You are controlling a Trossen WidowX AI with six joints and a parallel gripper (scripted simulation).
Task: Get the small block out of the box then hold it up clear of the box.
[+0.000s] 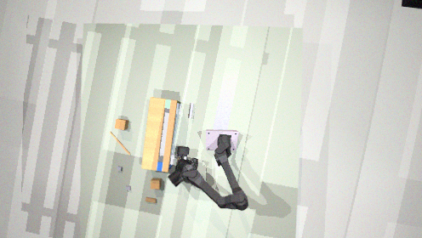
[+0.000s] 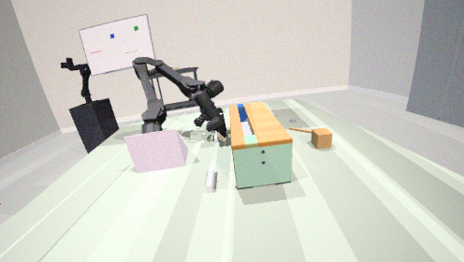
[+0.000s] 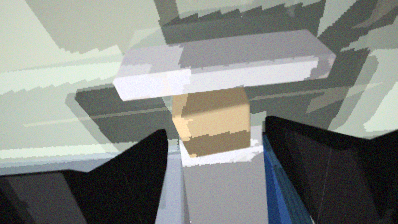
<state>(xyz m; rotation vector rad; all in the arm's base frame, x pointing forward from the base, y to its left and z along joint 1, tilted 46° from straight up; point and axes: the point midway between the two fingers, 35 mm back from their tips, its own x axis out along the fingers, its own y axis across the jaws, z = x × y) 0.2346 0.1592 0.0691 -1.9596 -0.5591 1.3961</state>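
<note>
Now: the tan block 20 mm behind my gripper tip. The rest, counted from my gripper tip: box (60 mm ahead, 150 mm to the right, 50 mm above); then orange piece (140 mm ahead, 250 mm to the left, 10 mm below); then thin stick (350 mm ahead, 60 mm to the right, 10 mm below).
</note>
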